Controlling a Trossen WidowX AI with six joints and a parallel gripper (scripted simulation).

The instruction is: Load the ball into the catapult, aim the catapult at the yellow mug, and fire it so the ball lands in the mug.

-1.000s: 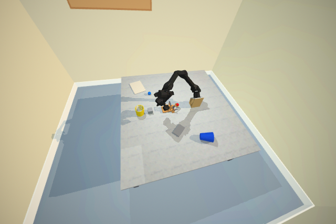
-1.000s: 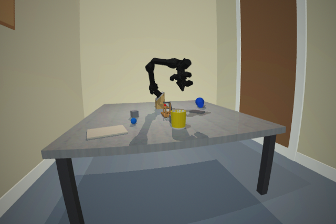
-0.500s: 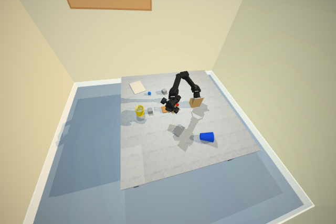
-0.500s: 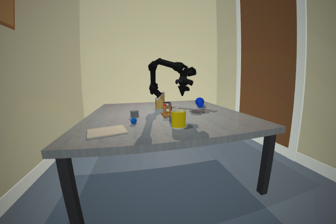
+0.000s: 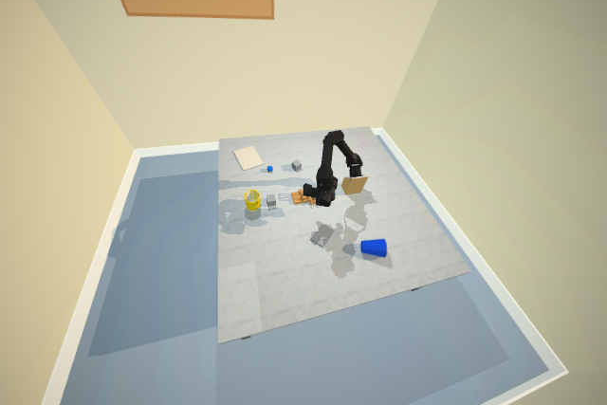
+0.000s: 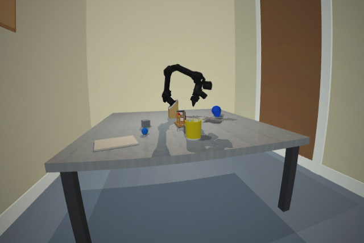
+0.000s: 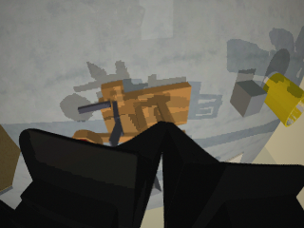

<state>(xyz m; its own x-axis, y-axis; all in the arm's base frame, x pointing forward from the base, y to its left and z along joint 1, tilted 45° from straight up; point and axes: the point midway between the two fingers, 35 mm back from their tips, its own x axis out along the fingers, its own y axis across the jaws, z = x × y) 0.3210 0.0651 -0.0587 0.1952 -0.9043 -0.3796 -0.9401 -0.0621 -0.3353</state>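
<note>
Now: gripper tip 100 mm past the red ball, 90 mm to the left of it and 70 mm above it. Round my gripper tip: flat grey slab: 20 mm behind, 180 mm to the left, 130 mm below; yellow mug: 320 mm ahead, 120 mm to the right, 110 mm below; wooden catapult: 30 mm behind, 70 mm to the right, 80 mm below.
</note>
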